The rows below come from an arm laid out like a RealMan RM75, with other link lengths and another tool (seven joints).
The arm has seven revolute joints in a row. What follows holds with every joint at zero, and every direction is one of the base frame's.
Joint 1 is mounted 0.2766 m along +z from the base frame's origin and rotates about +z.
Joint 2 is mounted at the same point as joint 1 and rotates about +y.
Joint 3 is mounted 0.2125 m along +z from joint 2 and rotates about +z.
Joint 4 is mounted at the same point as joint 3 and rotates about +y.
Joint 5 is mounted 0.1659 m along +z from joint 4 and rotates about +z.
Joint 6 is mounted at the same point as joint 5 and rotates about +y.
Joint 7 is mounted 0.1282 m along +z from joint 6 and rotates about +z.
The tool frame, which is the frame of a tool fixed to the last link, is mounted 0.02 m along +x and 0.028 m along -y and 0.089 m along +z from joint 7; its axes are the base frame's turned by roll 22.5, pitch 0 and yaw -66.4 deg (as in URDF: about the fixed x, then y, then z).
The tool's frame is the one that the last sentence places.
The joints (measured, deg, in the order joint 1, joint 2, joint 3, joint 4, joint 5, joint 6, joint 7), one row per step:
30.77 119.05 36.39 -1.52 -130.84 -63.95 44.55
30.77 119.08 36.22 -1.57 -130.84 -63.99 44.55
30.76 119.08 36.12 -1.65 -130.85 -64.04 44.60
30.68 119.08 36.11 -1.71 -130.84 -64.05 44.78
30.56 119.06 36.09 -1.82 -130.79 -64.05 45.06
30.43 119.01 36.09 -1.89 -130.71 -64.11 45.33
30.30 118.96 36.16 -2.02 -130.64 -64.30 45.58
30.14 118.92 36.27 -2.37 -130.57 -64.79 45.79
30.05 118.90 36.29 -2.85 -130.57 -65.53 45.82
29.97 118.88 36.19 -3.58 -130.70 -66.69 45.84
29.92 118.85 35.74 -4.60 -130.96 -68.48 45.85
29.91 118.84 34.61 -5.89 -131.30 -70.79 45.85
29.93 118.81 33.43 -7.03 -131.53 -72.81 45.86
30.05 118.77 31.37 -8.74 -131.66 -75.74 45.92
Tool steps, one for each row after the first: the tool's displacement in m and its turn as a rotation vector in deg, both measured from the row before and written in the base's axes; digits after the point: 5 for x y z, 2 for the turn. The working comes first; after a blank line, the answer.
Tool pose at each row, in the base's axes (x y z in m, rotation vector in deg; the steps are taken from these numbers as rounded here):
0.29036 0.37720 0.02876 -83.34 -4.24 7.61
0.29013 0.37698 0.02826 -83.47 -4.37 7.63
0.29024 0.37679 0.02822 -83.53 -4.43 7.62
0.29099 0.37631 0.02830 -83.53 -4.22 7.59
0.29236 0.37564 0.02868 -83.51 -3.89 7.50
0.29357 0.37508 0.02941 -83.42 -3.56 7.46
0.29467 0.37458 0.03064 -83.22 -3.28 7.47
0.29592 0.37391 0.03291 -82.85 -3.19 7.48
0.29615 0.37344 0.03536 -82.50 -3.57 7.59
0.29560 0.37278 0.03832 -82.17 -4.38 7.86
0.29323 0.37187 0.04154 -81.97 -5.91 8.49
0.28869 0.37040 0.04375 -82.18 -8.27 9.50
0.28433 0.36905 0.04540 -82.46 -10.44 10.44
0.27713 0.36716 0.04731 -82.98 -13.74 11.94

-0.00023 -0.00022 -0.00050 -0.13 -0.09 0.09
0.00011 -0.00019 -0.00004 -0.06 -0.05 0.03
0.00075 -0.00048 0.00008 -0.01 0.12 -0.15
0.00137 -0.00067 0.00038 0.01 0.17 -0.26
0.00121 -0.00056 0.00073 0.08 0.21 -0.23
0.00110 -0.00050 0.00123 0.19 0.21 -0.16
0.00125 -0.00067 0.00227 0.36 0.09 -0.05
0.00023 -0.00047 0.00245 0.36 -0.17 0.30
-0.00055 -0.00066 0.00296 0.35 -0.37 0.67
-0.00237 -0.00091 0.00322 0.22 -0.66 1.36
-0.00454 -0.00147 0.00221 -0.20 -1.04 2.12
-0.00436 -0.00135 0.00165 -0.30 -0.96 1.95
-0.00720 -0.00189 0.00191 -0.59 -1.43 3.00

